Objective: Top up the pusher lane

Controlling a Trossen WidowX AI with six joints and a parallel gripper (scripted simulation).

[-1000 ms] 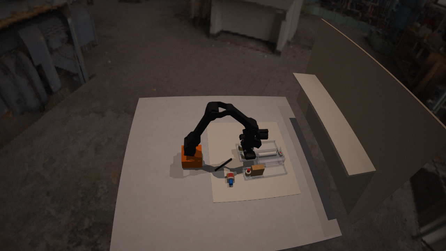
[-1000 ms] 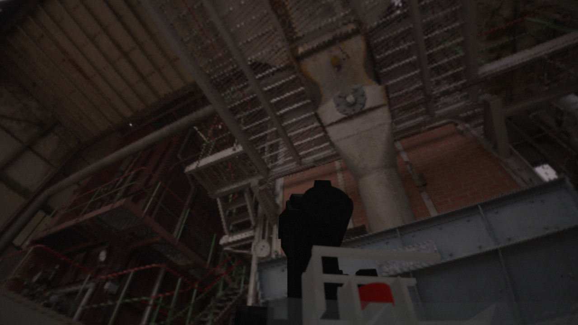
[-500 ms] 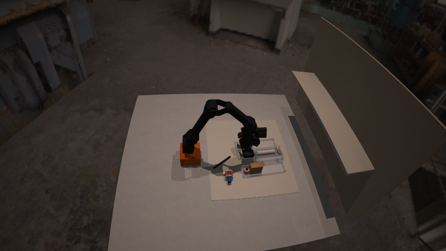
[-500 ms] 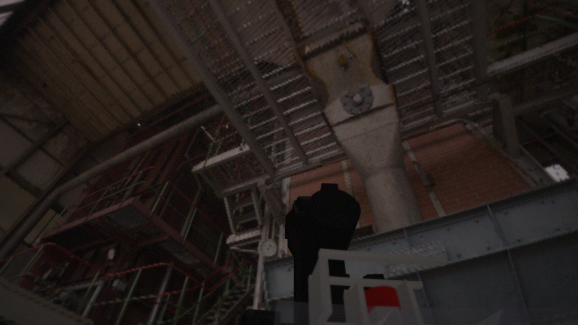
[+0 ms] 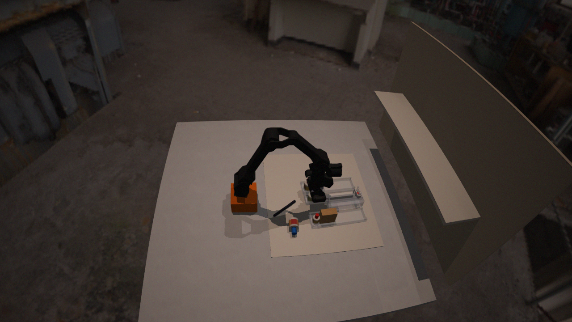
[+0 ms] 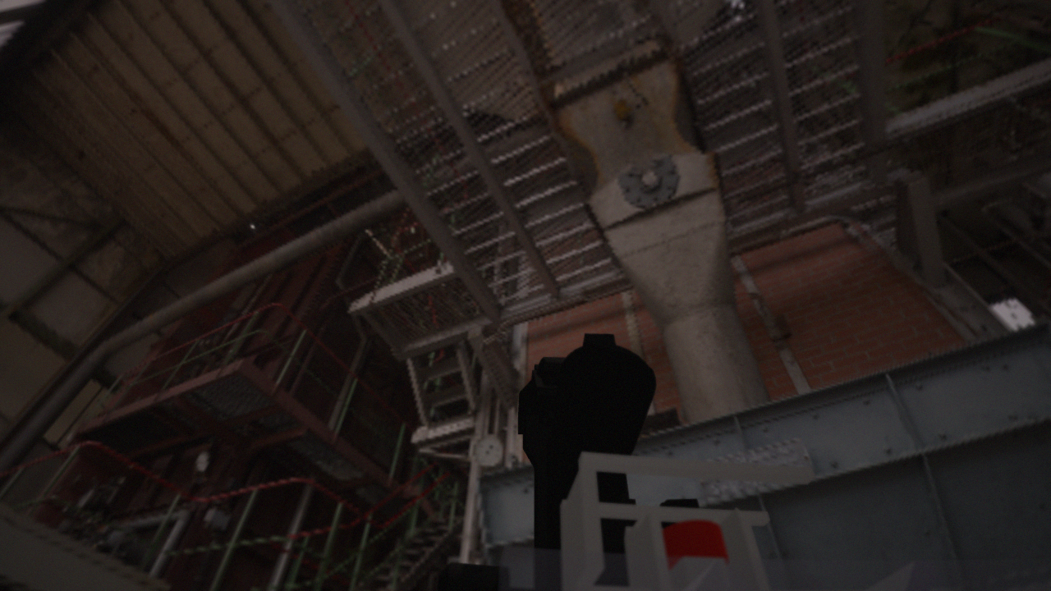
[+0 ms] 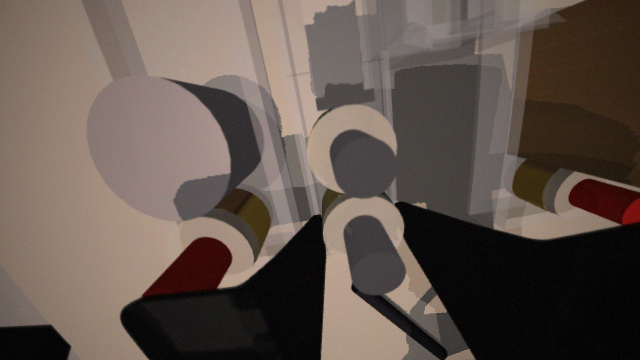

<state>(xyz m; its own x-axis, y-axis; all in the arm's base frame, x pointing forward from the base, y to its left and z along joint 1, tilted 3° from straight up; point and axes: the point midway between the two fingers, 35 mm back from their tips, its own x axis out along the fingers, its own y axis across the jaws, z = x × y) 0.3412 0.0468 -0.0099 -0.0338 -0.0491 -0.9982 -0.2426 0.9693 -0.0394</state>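
Right now my gripper tip is 30 mm short of the grey cylinder, 90 mm to the right of it and 10 mm above it. Also, from my gripper tip: pusher plate (150 mm ahead, 10 mm to the left, 10 mm above); brown box (80 mm ahead, 110 mm to the right); black rod (130 mm behind, 70 mm to the right, 30 mm below).
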